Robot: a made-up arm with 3 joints. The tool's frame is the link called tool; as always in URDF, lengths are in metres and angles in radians. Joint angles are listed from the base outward. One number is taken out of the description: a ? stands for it. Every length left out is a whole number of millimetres.
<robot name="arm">
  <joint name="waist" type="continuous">
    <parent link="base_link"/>
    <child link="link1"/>
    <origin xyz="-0.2 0.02 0.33" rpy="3.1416 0 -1.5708"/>
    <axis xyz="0 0 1"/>
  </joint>
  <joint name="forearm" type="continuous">
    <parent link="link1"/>
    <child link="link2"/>
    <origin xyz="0.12 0.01 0" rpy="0 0 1.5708"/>
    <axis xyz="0 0 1"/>
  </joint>
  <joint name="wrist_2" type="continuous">
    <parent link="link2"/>
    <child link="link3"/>
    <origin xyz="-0.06 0.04 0" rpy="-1.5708 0 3.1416"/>
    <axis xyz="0 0 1"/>
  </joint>
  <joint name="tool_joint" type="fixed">
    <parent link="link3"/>
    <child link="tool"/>
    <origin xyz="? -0.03 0" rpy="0 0 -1.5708"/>
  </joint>
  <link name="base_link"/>
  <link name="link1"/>
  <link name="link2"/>
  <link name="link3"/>
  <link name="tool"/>
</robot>
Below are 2 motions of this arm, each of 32 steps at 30 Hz.
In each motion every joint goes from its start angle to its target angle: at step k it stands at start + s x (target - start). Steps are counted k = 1, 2, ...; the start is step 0. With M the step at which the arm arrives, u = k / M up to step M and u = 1 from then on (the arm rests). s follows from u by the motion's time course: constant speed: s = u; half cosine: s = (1 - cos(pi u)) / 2; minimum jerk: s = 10 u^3 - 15 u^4 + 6 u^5.
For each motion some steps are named. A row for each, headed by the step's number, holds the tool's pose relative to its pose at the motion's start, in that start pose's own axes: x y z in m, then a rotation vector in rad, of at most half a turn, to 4 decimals.
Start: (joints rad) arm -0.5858 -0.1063 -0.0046
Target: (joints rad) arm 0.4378 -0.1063 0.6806
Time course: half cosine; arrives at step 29
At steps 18, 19, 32:
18: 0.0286 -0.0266 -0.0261 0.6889 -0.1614 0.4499
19: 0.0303 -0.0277 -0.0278 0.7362 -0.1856 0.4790
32: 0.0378 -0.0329 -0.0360 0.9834 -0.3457 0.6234

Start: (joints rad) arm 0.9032 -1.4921 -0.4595
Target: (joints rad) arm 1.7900 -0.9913 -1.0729
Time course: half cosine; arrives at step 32
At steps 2, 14, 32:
2: -0.0007 0.0003 -0.0012 0.0119 0.0059 -0.0059
14: -0.0317 0.0225 -0.0427 0.4674 0.3082 -0.2404
32: -0.0830 0.0707 -0.0602 1.0135 0.9753 -0.5106

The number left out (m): -0.07
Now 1 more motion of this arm.
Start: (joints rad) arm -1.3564 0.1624 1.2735
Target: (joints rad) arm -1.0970 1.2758 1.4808
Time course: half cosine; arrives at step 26
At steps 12, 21, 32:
12: 0.0022 0.0018 0.0500 0.1504 -0.5848 0.0884
21: -0.0322 -0.0068 0.1044 0.2524 -1.2273 0.1636
32: -0.0427 -0.0096 0.1125 0.2646 -1.3492 0.1736

